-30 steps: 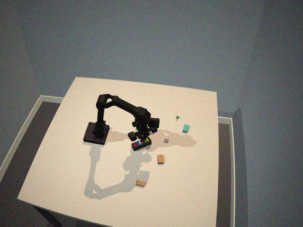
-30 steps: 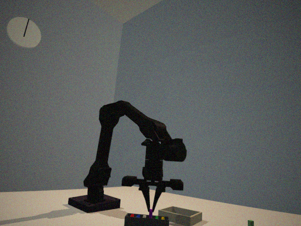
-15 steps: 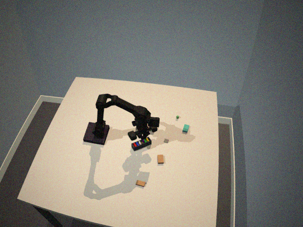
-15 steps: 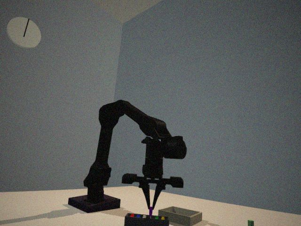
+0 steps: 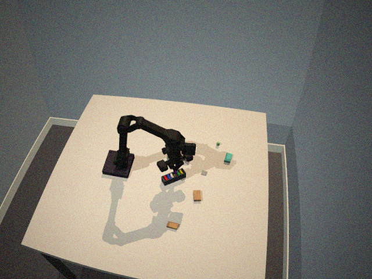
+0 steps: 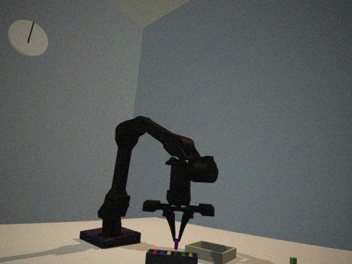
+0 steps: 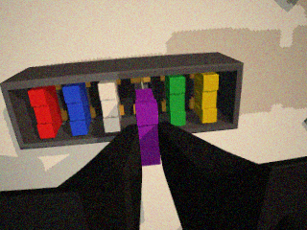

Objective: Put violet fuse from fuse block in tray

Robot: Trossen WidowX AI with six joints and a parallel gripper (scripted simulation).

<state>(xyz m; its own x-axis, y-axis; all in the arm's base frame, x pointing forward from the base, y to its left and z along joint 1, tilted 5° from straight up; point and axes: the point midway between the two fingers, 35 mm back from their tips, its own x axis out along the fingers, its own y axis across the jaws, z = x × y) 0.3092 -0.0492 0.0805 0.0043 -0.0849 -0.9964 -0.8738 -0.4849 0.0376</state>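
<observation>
The white fuse is 2 cm behind my gripper tip, 1 cm to the right of it and 4 cm below it. The rest, counted from my gripper tip: green fuse (2 cm ahead, 1 cm to the left, 4 cm below); then blue fuse (3 cm behind, 2 cm to the right, 4 cm below); then violet fuse (1 cm below).
</observation>
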